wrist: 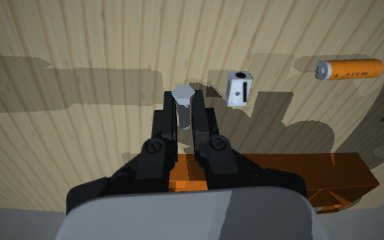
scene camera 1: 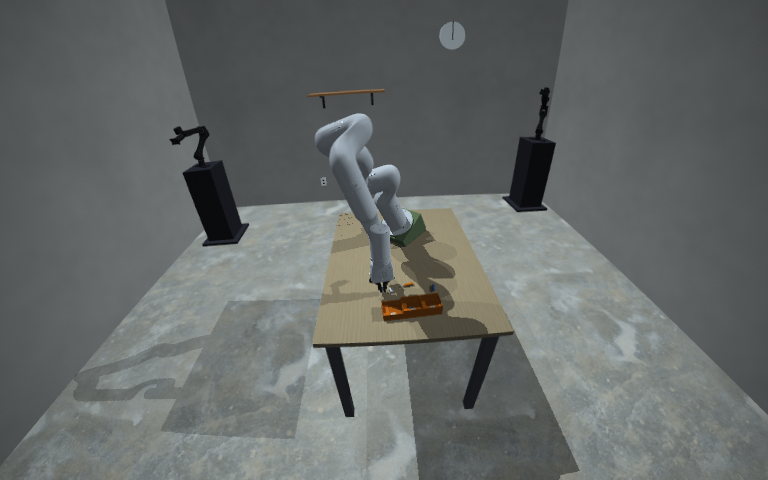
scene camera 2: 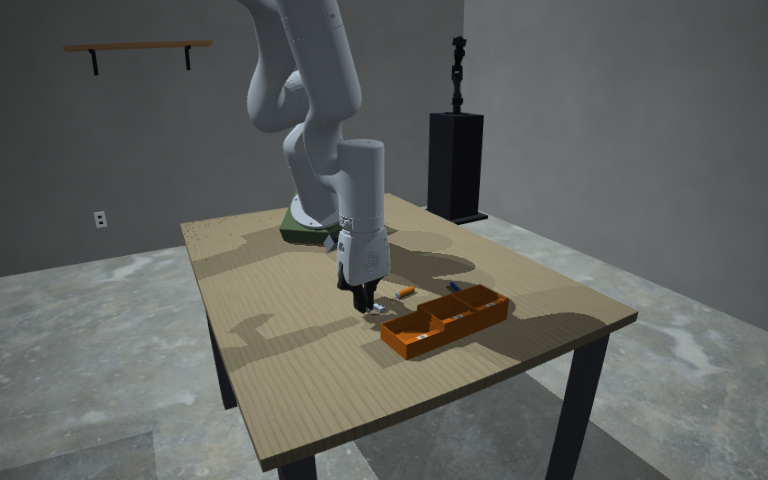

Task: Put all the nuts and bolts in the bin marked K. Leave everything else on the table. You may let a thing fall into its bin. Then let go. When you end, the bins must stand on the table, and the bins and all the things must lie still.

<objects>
orange three-compartment bin row: wrist; scene camera 1 392, 310; scene camera 2
same spot on orange three-compartment bin row: [wrist: 341, 174] = [scene camera 2: 463, 296]
</objects>
